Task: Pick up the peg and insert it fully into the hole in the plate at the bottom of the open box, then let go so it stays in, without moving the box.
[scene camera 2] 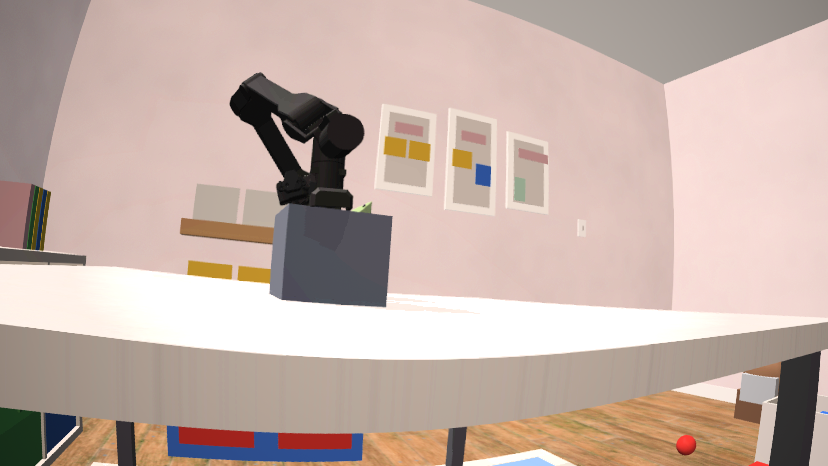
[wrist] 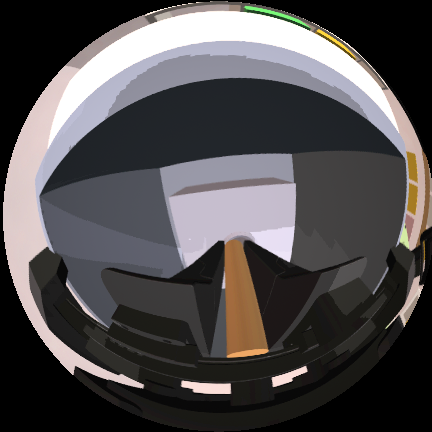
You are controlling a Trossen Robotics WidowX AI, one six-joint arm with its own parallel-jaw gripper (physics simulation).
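Places are measured from the arm's base along level axes (x ahead, y left, z up), in metres.
Pixels of known places: gripper, fingertip midpoint: [wrist: 233, 245].
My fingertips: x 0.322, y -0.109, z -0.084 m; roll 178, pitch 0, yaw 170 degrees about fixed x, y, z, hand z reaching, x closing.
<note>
Ahead of a thing's pixels: the offset from my fingertips to its top centre. "spot": to the spot under its first point. Level surfaces: height alone.
In the wrist view my gripper [wrist: 233, 245] is shut on an orange-brown round peg @(dx +0.000, dy +0.002, dz +0.076 m) [wrist: 243, 305], which runs between the two dark fingers. Its near end shows low in the view and its far end points down at the plate. The pale plate @(dx -0.004, dy +0.006, dz -0.003 m) [wrist: 220, 212] lies at the bottom of the open box @(dx -0.004, dy +0.006, dz +0.074 m) [scene camera 2: 336, 260] [wrist: 345, 200]. The rim of the hole @(spot: dx -0.007, dy -0.005, dz -0.004 m) [wrist: 241, 235] shows just beyond the fingertips, at the peg's far end; how deep the peg reaches is hidden. In the scene view the fingers and peg are hidden inside the box, with the arm coming down from above.
The box's high grey walls surround the fingers on all sides. The box stands on the white table @(dz -0.064 m) [scene camera 2: 521, 329]. A light green object [scene camera 2: 363, 207] shows behind the box's top right edge, and a wooden shelf [scene camera 2: 225, 230] is on the wall behind.
</note>
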